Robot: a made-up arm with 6 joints. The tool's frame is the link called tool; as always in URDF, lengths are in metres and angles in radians. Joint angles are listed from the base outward.
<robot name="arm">
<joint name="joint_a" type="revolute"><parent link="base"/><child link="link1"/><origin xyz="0 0 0.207"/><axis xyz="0 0 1"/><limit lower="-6.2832" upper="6.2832"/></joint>
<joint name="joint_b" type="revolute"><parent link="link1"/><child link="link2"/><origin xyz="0 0.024 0"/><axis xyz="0 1 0"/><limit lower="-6.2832" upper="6.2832"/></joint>
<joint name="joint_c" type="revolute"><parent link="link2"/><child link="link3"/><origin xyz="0 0 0.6"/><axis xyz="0 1 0"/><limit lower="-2.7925" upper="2.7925"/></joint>
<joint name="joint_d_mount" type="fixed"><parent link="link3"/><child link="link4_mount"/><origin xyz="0 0 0.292"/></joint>
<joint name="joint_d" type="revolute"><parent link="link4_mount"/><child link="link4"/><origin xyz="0 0 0.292"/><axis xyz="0 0 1"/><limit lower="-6.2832" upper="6.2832"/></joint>
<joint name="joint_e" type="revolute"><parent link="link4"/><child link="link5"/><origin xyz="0 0 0"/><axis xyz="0 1 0"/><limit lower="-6.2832" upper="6.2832"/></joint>
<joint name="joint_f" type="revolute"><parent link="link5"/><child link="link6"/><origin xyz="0 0 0.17"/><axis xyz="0 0 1"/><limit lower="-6.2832" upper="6.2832"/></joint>
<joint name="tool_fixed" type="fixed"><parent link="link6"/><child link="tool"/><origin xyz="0 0 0"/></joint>
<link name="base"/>
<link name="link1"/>
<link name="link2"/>
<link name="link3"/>
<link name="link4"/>
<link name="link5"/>
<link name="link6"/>
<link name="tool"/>
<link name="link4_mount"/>
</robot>
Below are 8 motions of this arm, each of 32 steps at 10 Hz.
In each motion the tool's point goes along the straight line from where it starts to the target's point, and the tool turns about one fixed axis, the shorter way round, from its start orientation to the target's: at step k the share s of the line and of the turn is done. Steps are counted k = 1, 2, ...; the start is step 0. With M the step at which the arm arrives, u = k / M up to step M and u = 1 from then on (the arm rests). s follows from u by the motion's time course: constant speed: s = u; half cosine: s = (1 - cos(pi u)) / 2; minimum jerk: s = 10 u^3 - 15 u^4 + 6 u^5.
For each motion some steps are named. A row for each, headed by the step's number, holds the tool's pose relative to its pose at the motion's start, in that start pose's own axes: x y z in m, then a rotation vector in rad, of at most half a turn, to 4 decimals.
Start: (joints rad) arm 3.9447 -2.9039 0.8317 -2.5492 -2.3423 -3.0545
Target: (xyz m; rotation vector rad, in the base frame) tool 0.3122 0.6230 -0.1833 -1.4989 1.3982 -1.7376
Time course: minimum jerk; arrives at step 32
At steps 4, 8, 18, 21, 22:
4: -0.0006 -0.0068 0.0022 -0.0157 -0.0162 -0.0039
8: -0.0036 -0.0441 0.0144 -0.1015 -0.1042 -0.0254
18: -0.0212 -0.2625 0.0856 -0.6042 -0.6203 -0.1509
21: -0.0267 -0.3300 0.1076 -0.7597 -0.7798 -0.1897
22: -0.0283 -0.3494 0.1140 -0.8043 -0.8257 -0.2009

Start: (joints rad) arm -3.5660 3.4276 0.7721 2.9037 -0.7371 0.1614
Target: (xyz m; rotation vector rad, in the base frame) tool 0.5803 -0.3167 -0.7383 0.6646 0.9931 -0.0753
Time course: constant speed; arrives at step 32
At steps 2, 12, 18, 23, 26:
2: 0.0049 -0.0011 -0.0131 0.0192 -0.0157 0.0301
12: 0.0291 -0.0069 -0.0786 0.1149 -0.0943 0.1809
18: 0.0437 -0.0103 -0.1179 0.1724 -0.1414 0.2713
23: 0.0559 -0.0132 -0.1506 0.2203 -0.1807 0.3467
26: 0.0632 -0.0149 -0.1702 0.2490 -0.2042 0.3919

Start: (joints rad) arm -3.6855 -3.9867 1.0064 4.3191 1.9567 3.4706
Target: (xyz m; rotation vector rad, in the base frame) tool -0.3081 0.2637 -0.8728 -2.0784 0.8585 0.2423
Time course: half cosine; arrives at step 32
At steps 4, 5, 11, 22, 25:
4: 0.0049 -0.0008 -0.0041 -0.0123 0.0375 -0.0387
5: 0.0077 -0.0012 -0.0063 -0.0191 0.0582 -0.0601
11: 0.0343 -0.0055 -0.0284 -0.0856 0.2607 -0.2689
22: 0.1010 -0.0163 -0.0835 -0.2519 0.7672 -0.7913
25: 0.1151 -0.0186 -0.0952 -0.2871 0.8745 -0.9019

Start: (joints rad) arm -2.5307 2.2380 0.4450 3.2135 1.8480 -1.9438
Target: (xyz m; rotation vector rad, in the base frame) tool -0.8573 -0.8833 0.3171 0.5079 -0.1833 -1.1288
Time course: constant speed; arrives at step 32
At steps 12, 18, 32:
12: 0.0358 0.1864 0.3162 -0.1257 -0.0046 0.0748
18: 0.0537 0.2797 0.4743 -0.1885 -0.0069 0.1121
32: 0.0955 0.4972 0.8431 -0.3352 -0.0123 0.1994

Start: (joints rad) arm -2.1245 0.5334 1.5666 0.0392 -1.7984 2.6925
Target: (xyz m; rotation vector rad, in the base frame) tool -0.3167 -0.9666 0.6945 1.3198 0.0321 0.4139
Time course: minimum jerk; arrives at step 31
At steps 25, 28, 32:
25: 0.0162 -0.2311 0.1217 1.0815 -0.0768 -0.2068
28: 0.0170 -0.2421 0.1276 1.1332 -0.0805 -0.2167
32: 0.0171 -0.2440 0.1286 1.1421 -0.0811 -0.2184

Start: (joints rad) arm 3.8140 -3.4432 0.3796 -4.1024 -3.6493 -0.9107
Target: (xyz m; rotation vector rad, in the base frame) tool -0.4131 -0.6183 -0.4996 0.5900 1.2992 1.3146
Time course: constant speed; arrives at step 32
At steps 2, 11, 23, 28, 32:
2: -0.0228 0.0038 0.0307 0.0467 0.0849 0.0192
11: -0.1254 0.0210 0.1687 0.2570 0.4671 0.1059
23: -0.2623 0.0439 0.3527 0.5375 0.9766 0.2214
28: -0.3193 0.0535 0.4294 0.6543 1.1889 0.2695
32: -0.3649 0.0611 0.4907 0.7478 1.3587 0.3080

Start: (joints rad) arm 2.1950 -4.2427 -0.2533 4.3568 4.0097 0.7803
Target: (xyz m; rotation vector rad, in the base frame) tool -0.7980 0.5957 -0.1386 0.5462 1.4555 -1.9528
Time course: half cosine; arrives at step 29
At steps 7, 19, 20, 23, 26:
7: -0.0070 -0.0146 0.0175 0.0075 -0.0661 -0.0527
19: -0.0375 -0.0782 0.0939 0.0401 -0.3543 -0.2825
20: -0.0398 -0.0831 0.0998 0.0426 -0.3766 -0.3004
23: -0.0458 -0.0956 0.1149 0.0491 -0.4333 -0.3456
26: -0.0497 -0.1037 0.1246 0.0532 -0.4699 -0.3748

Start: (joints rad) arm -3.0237 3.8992 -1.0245 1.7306 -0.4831 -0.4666
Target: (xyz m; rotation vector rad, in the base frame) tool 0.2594 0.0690 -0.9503 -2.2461 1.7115 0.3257
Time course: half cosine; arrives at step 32
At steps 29, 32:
29: 0.0246 -0.0296 -0.0045 0.1795 0.1414 0.0480
32: 0.0251 -0.0303 -0.0046 0.1834 0.1445 0.0490

